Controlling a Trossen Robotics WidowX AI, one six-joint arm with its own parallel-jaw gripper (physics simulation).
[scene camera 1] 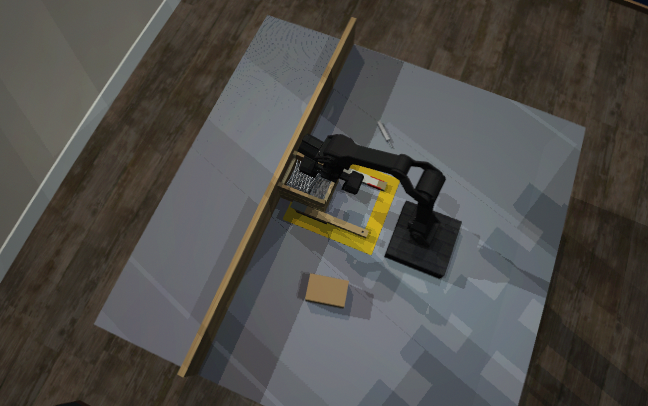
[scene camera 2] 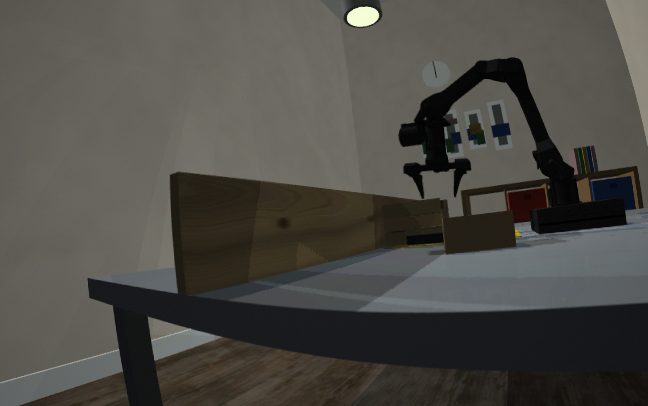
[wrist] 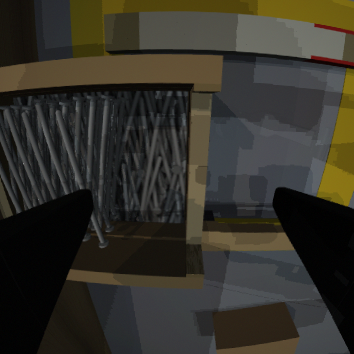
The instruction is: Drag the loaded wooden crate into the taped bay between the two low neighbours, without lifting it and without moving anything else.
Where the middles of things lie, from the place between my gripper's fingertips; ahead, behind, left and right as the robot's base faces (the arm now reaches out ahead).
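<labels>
I find my gripper 100 mm above the low wooden strip [scene camera 1: 300,208], 90 mm to the right of it and 40 mm past it. The flat tan block [scene camera 2: 496,230] is 300 mm to the left of my hand, 120 mm behind it and 90 mm below it. As for the white strip with red end [wrist: 255,35], I see that it is 100 mm to the right of my hand, 50 mm behind it and 110 mm below it.
</labels>
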